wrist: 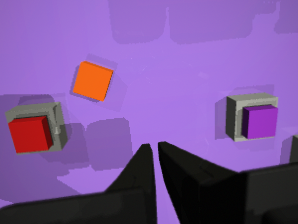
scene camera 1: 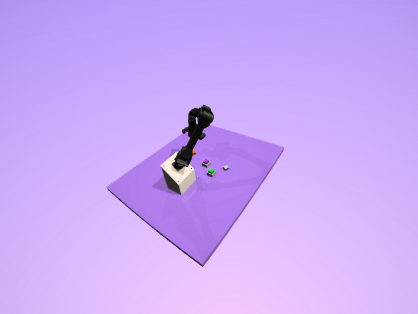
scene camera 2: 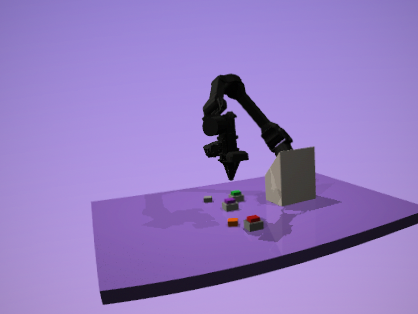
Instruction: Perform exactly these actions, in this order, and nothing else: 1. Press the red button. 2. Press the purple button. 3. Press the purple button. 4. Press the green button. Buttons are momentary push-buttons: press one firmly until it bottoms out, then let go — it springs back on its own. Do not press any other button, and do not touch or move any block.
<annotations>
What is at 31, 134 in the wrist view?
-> A red button.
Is the gripper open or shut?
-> Shut.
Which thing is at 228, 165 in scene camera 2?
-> The gripper.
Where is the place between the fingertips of the gripper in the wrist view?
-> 154, 151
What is the gripper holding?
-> Nothing.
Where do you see a purple button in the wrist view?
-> At 258, 122
</annotations>
